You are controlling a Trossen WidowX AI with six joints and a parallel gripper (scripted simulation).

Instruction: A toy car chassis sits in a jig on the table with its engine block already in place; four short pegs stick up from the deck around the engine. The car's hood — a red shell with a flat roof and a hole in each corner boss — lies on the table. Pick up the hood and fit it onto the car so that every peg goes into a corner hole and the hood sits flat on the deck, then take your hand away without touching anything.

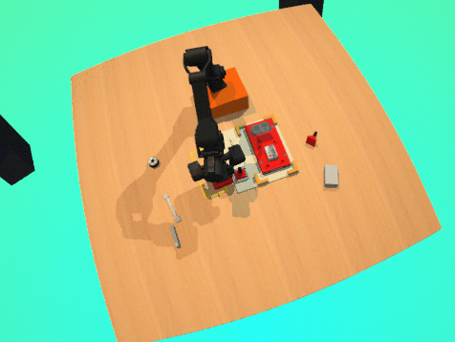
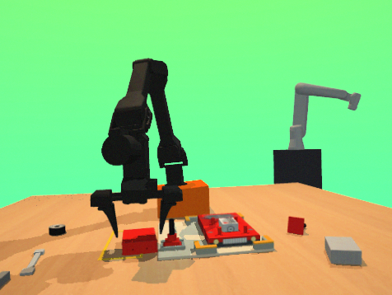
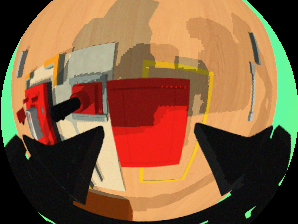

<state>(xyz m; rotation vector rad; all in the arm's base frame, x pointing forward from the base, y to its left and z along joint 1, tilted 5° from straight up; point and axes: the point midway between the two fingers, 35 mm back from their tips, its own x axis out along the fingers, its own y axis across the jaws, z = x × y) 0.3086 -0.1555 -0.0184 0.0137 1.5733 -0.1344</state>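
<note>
My gripper tip is 10 mm above the red hood. Round my gripper tip: black wheel: 170 mm behind, 190 mm to the right, 10 mm below; grey engine block: 30 mm ahead, 200 mm to the left.
</note>
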